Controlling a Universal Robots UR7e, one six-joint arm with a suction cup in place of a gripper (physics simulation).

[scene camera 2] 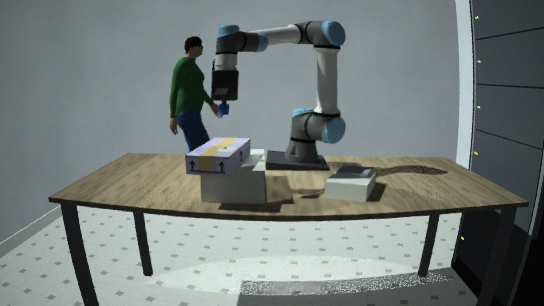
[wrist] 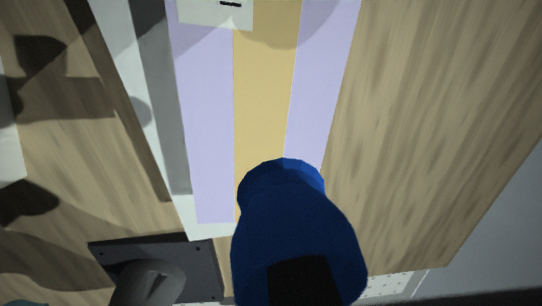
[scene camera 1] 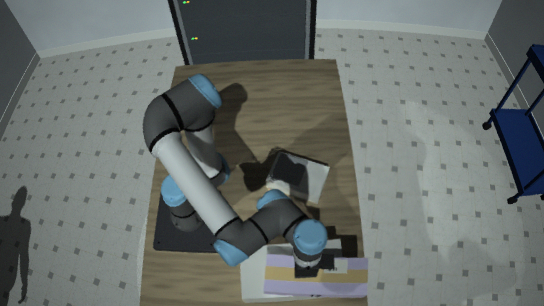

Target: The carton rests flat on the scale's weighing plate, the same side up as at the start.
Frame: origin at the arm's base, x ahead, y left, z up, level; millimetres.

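Seen in the pictures: hand at its tool point: [scene camera 2: 223, 113] [wrist: 281, 197]; arm's base at its link origin: [scene camera 2: 301, 159] [wrist: 155, 276] [scene camera 1: 188, 215].
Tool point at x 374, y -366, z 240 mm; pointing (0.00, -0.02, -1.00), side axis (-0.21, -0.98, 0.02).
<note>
Offsets run from my tool point to a thing's top centre. Level surfaces: height alone.
The carton {dz -100, dx +46, dy -12 mm} [scene camera 1: 280, 273] [scene camera 2: 217, 149] [wrist: 265, 90], lilac with a tan tape band and a white label, lies flat on a large white block {dz -158, dx -25, dy +42 mm} [scene camera 1: 252, 280] [scene camera 2: 232, 187] and overhangs it. Its up arrows point upward in scene camera 2. The scale {dz -192, dx +91, dy +436 mm} [scene camera 1: 317, 182] [scene camera 2: 350, 191] is a low white box standing apart from the block, with a grey weighing plate {dz -192, dx +60, dy +456 mm} [scene camera 1: 287, 167] [scene camera 2: 352, 172] on top that bears no carton. My gripper, a blue suction cup [scene camera 2: 224, 109] [wrist: 282, 170], is open and hangs above the carton with a visible gap. In scene camera 1 the wrist hides the cup.
The arm's dark base plate [scene camera 1: 165, 235] [scene camera 2: 297, 160] is on the wooden table {dz -263 mm} [scene camera 1: 290, 100] [scene camera 2: 130, 175]. A person [scene camera 2: 187, 85] stands behind the table. A blue cart [scene camera 1: 520, 145] is off to the right in scene camera 1. A dark cabinet [scene camera 1: 245, 30] [scene camera 2: 505, 110] stands beyond the table's end.
</note>
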